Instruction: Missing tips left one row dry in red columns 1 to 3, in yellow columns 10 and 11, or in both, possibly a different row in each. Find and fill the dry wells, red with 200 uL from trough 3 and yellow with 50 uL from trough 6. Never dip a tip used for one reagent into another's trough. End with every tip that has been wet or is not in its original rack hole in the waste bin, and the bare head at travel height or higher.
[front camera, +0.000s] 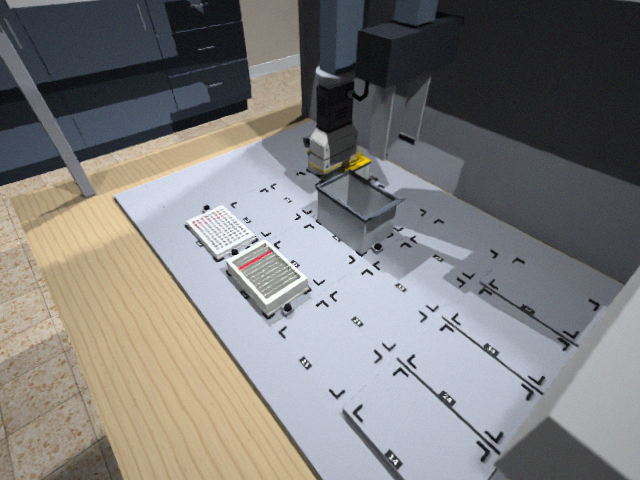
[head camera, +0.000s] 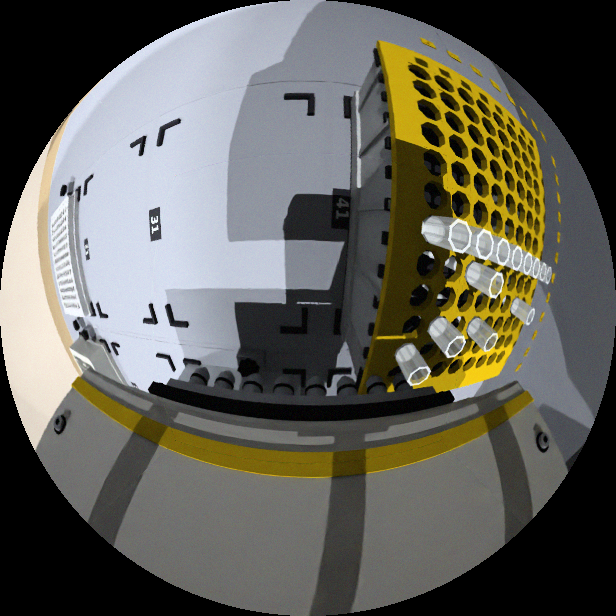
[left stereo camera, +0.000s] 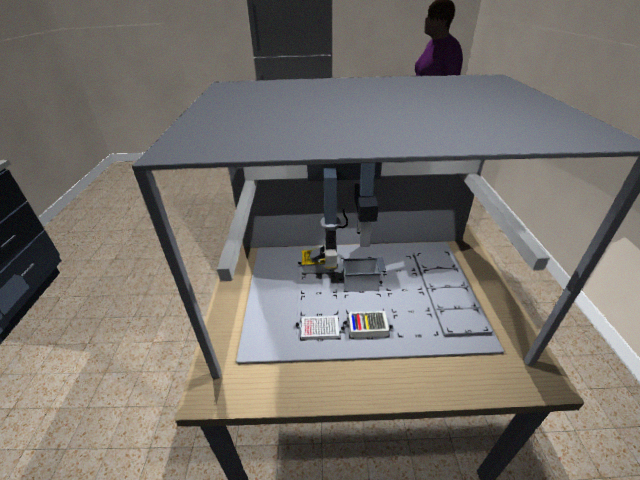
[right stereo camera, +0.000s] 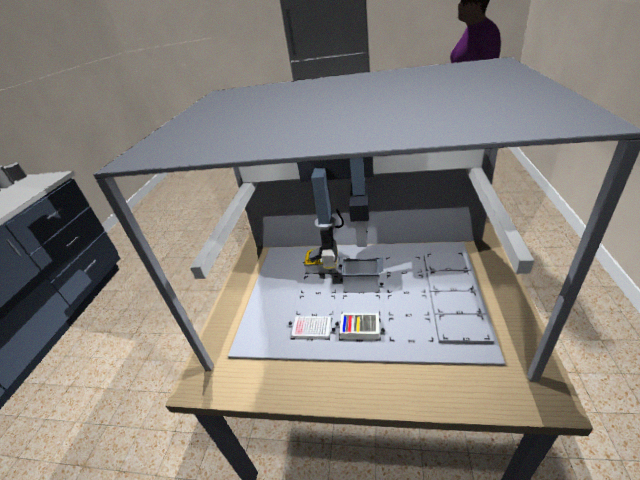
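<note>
The pipetting head (front camera: 333, 149) (left stereo camera: 330, 256) (right stereo camera: 328, 258) is low at the yellow tip rack (front camera: 356, 162) (head camera: 405, 123) (left stereo camera: 307, 256). In the head camera its nozzles (head camera: 284, 386) line up beside and over the rack's near edge; their lower ends are hidden. The rack holds one line of clear tips (head camera: 484, 243) and several scattered single tips. The white well plate (front camera: 222, 232) (left stereo camera: 320, 327) (right stereo camera: 311, 327) shows red wells; dry wells cannot be made out. The trough reservoir (front camera: 297, 294) (left stereo camera: 368, 333) (right stereo camera: 360, 336) shows coloured strips. The parked plate gripper (front camera: 394, 147) hangs open and empty.
The grey waste bin (front camera: 338, 223) (left stereo camera: 361, 282) (right stereo camera: 360, 283) stands right beside the tip rack and the head. The plate and reservoir stand side by side near the deck's front edge. Posts (left stereo camera: 178, 279) (right stereo camera: 160, 279) carry the roof. A person (left stereo camera: 442, 51) (right stereo camera: 478, 38) stands behind.
</note>
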